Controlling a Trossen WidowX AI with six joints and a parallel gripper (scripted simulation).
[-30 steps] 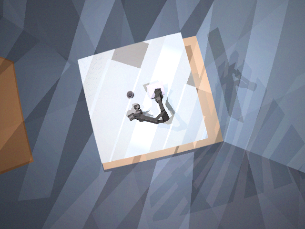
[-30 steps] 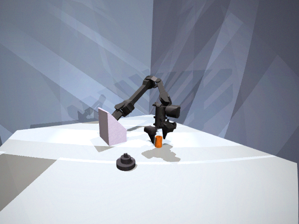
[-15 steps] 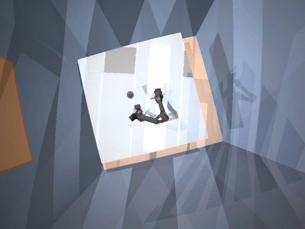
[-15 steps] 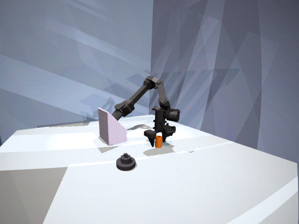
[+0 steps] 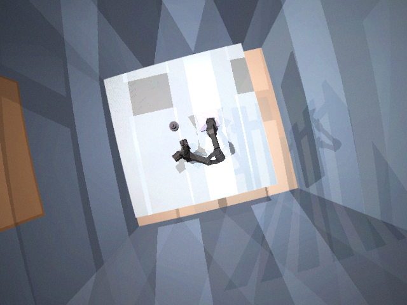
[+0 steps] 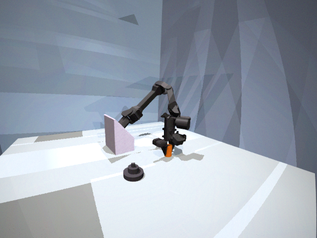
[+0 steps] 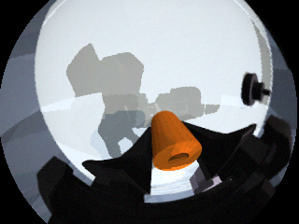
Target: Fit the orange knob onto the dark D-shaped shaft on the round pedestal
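Now: gripper tip 90 mm short of the dark round pedestal, 230 mm to the left of it and 20 mm below it. Also, from my gripper tip: orange knob 20 mm above.
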